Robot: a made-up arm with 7 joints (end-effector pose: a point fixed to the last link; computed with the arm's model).
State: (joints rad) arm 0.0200 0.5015 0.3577 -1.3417 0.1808 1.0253 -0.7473
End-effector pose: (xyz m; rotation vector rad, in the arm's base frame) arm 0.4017 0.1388 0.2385 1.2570 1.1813 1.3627
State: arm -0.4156 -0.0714 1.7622 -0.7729 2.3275 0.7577 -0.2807
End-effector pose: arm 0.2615 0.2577 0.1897 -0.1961 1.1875 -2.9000
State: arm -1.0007 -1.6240 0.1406 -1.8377 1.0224 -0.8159 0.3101
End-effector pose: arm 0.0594 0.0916 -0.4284 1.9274 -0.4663 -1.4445
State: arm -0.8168 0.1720 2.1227 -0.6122 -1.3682 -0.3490 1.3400
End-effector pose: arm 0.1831 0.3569 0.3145 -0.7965 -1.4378 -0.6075
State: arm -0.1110 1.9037 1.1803 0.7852 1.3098 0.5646 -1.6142
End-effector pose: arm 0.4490 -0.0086 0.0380 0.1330 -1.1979 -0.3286
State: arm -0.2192 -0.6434 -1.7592 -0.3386 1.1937 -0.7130 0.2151
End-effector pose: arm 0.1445 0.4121 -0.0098 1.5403 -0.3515 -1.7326
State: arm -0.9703 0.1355 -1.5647 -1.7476 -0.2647 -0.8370 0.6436
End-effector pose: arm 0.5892 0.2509 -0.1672 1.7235 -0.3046 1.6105
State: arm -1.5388 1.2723 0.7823 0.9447 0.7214 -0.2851 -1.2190
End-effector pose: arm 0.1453 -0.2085 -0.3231 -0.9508 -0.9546 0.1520
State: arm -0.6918 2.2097 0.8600 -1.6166 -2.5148 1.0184 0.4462
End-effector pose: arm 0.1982 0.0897 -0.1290 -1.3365 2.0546 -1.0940
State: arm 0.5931 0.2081 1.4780 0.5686 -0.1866 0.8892 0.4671
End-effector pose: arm 0.2622 -0.0234 0.6077 2.1647 1.1568 -1.1839
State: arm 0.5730 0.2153 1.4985 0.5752 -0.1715 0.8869 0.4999
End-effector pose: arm 0.2656 -0.0207 0.6017 2.1210 1.1809 -1.2422
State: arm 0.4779 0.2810 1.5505 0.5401 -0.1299 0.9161 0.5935
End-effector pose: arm 0.2854 -0.0034 0.5763 1.9877 1.2392 -1.4189
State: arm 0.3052 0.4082 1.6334 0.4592 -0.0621 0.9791 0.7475
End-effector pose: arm 0.3182 0.0256 0.5279 1.7376 1.3242 -1.7078
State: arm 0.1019 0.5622 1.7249 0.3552 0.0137 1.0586 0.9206
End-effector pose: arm 0.3508 0.0536 0.4664 1.4100 1.4064 -2.0215
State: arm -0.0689 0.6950 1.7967 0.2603 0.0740 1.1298 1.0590
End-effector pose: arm 0.3733 0.0720 0.4111 1.1110 1.4602 -2.2623
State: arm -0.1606 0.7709 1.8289 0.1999 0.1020 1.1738 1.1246
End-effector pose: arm 0.3836 0.0803 0.3799 0.9556 1.4768 -2.3803
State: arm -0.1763 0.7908 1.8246 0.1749 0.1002 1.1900 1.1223
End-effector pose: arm 0.3856 0.0828 0.3740 0.9569 1.4649 -2.3937
